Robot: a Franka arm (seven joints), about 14 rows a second.
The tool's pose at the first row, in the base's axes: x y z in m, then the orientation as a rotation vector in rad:
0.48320 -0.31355 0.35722 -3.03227 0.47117 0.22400
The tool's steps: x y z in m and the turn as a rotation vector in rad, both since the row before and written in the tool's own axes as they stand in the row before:
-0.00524 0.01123 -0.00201 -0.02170 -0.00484 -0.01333
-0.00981 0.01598 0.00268 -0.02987 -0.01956 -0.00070
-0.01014 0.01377 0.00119 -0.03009 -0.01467 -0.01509
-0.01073 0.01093 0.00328 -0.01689 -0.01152 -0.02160
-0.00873 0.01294 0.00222 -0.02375 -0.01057 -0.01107
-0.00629 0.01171 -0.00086 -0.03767 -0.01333 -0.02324
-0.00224 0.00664 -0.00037 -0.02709 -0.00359 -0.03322
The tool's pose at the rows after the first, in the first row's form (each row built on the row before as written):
0.47509 -0.32285 0.35954 -3.05428 0.45099 0.23721
0.46078 -0.33517 0.35809 -3.07821 0.44935 0.27604
0.44709 -0.34546 0.35881 3.09009 -0.42314 -0.30616
0.43342 -0.35306 0.35802 3.07978 -0.38562 -0.32628
0.42156 -0.36344 0.35823 3.05931 -0.36244 -0.34500
0.41314 -0.37333 0.36120 3.02805 -0.31747 -0.36908
0.40981 -0.37931 0.36273 3.00976 -0.26052 -0.37804

